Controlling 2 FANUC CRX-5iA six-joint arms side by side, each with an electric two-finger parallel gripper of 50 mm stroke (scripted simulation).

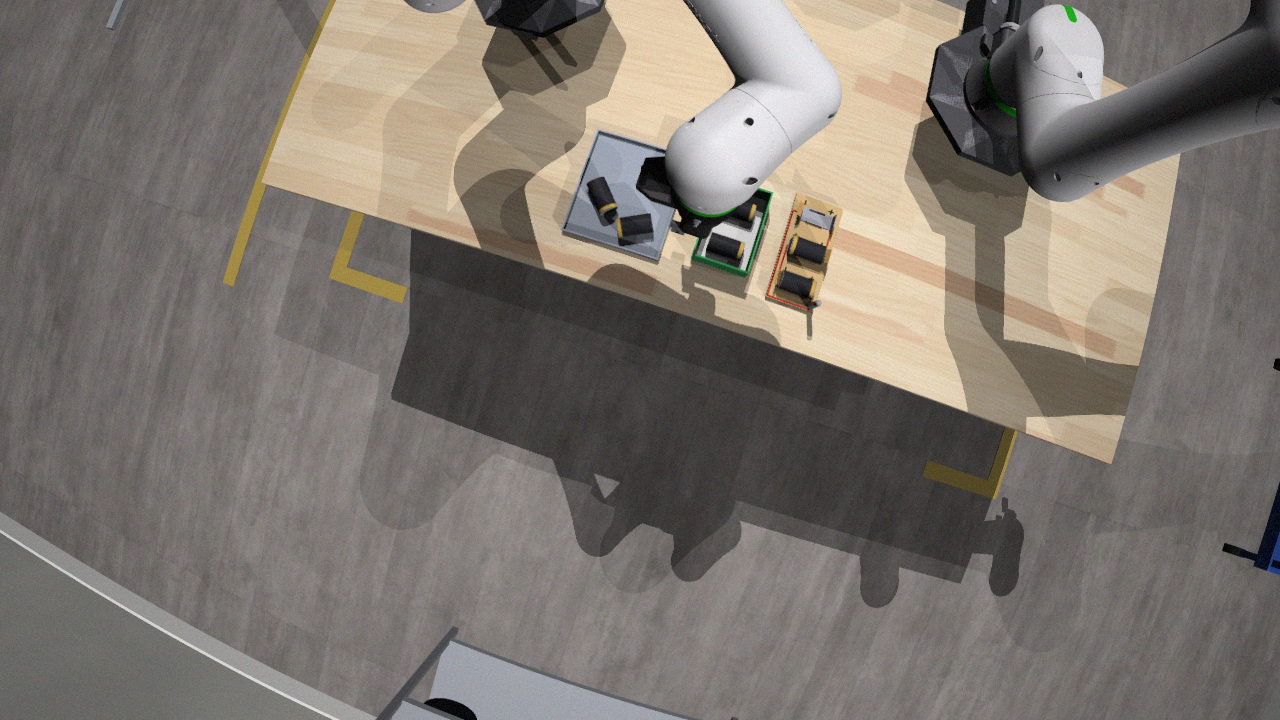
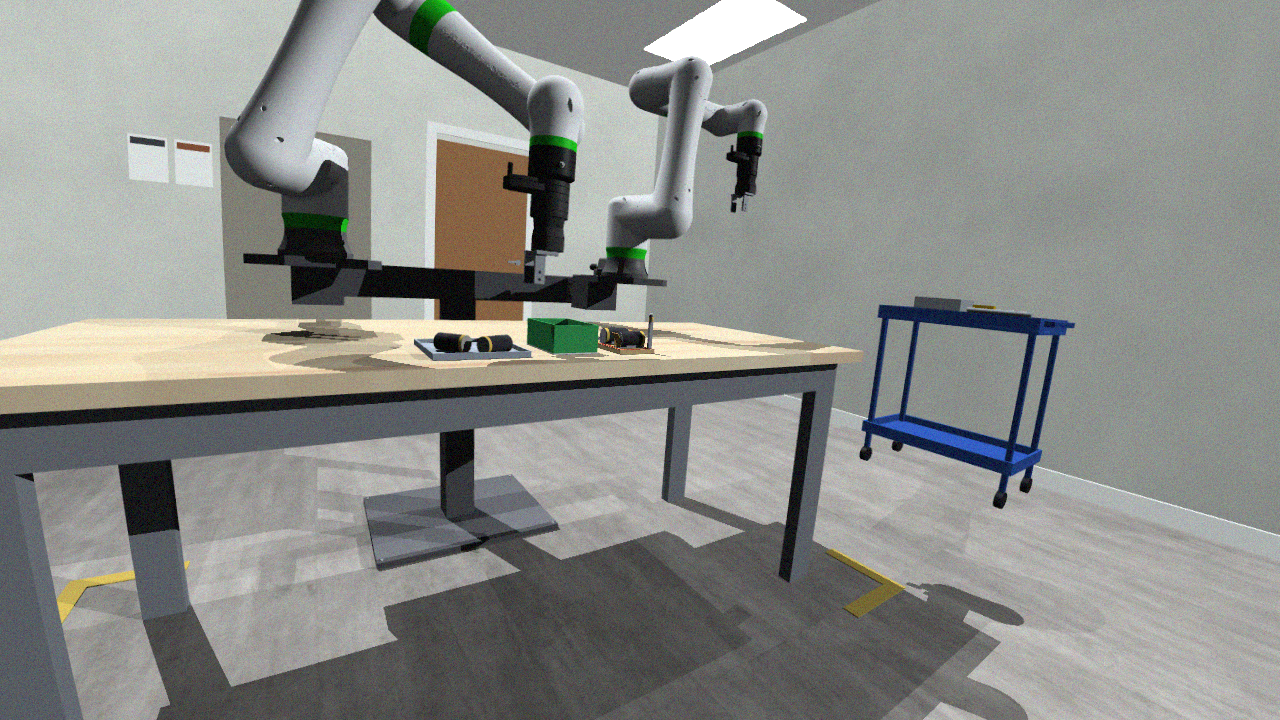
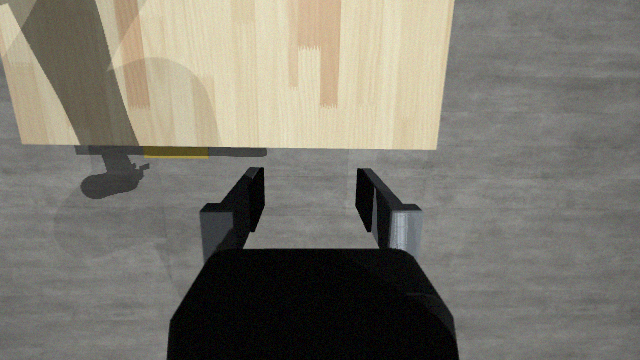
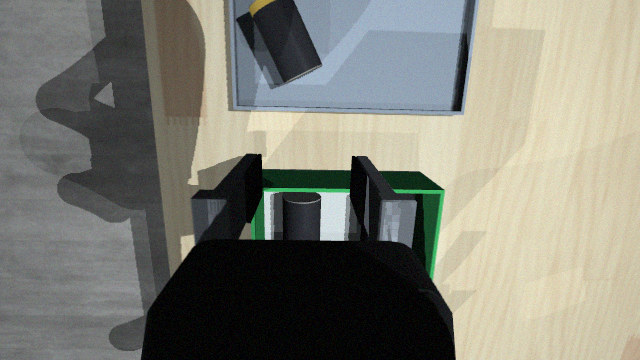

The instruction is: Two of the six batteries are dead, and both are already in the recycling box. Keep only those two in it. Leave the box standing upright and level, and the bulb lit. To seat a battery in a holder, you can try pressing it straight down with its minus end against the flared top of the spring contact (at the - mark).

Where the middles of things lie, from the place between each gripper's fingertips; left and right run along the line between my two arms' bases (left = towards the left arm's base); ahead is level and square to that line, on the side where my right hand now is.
Labels:
My right gripper (image 2: 533,283) is now 150 mm above the grey tray (image 1: 618,158), 110 mm to the left of it and 40 mm past it. The rest, counted from my right hand: green recycling box (image 2: 558,336): 140 mm below, 80 mm to the left, 30 mm behind.
My left hand (image 2: 738,211) is 33 cm short of the green recycling box, 87 cm to the left of it and 44 cm above it. Round my left hand: grey tray: 32 cm ahead, 106 cm to the right, 45 cm below.

